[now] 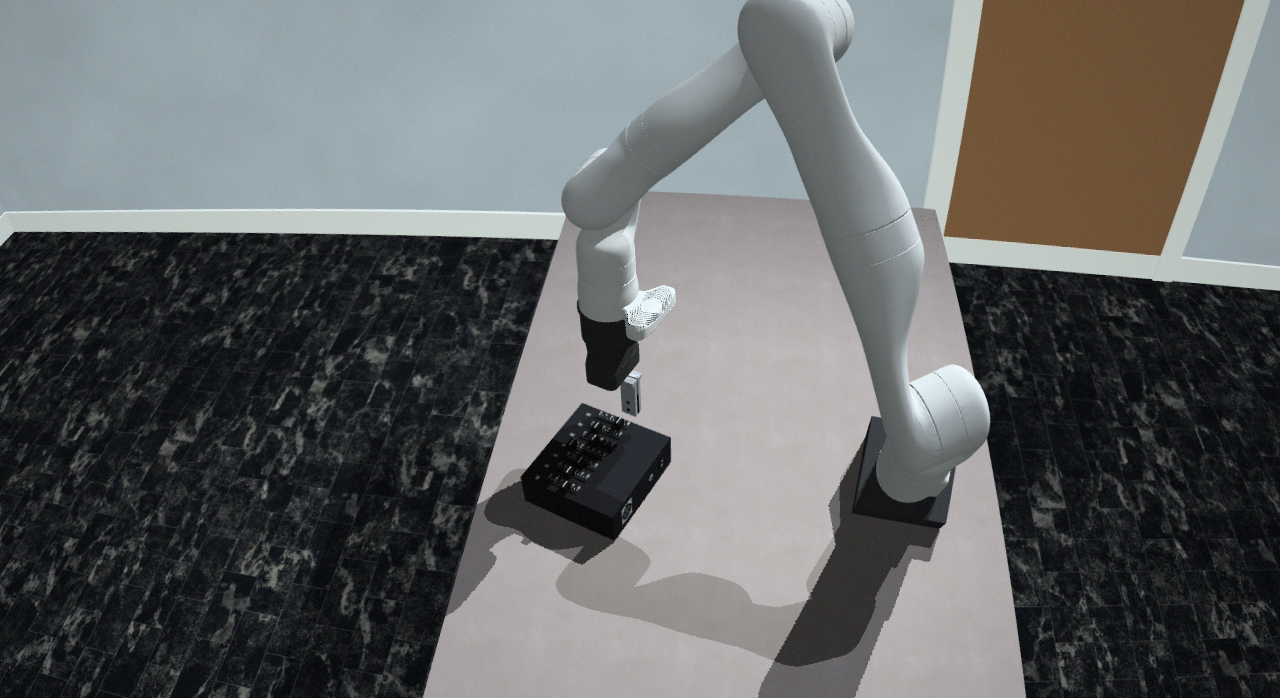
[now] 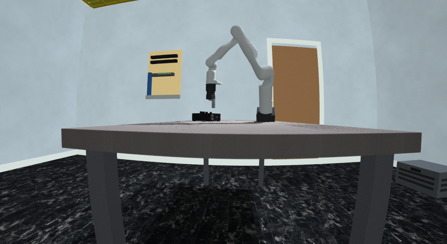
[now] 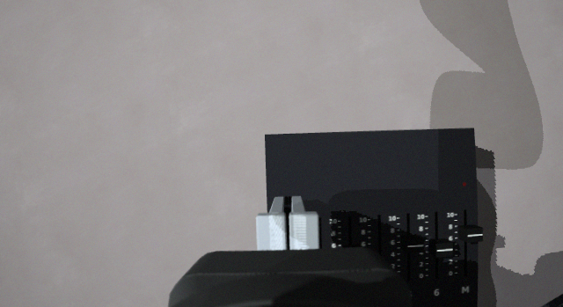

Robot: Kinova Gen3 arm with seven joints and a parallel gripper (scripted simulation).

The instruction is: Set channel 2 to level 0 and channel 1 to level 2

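Right now my hand is 5 cm above the channel 1 cap and 2 cm short of it. The rest, counted from my hand: channel 2 cap (5 cm below, 5 cm ahead, 1 cm to the left); channel 3 cap (5 cm below, 4 cm to the left, 4 cm ahead); channel 4 cap (7 cm ahead, 5 cm to the left, 5 cm below).
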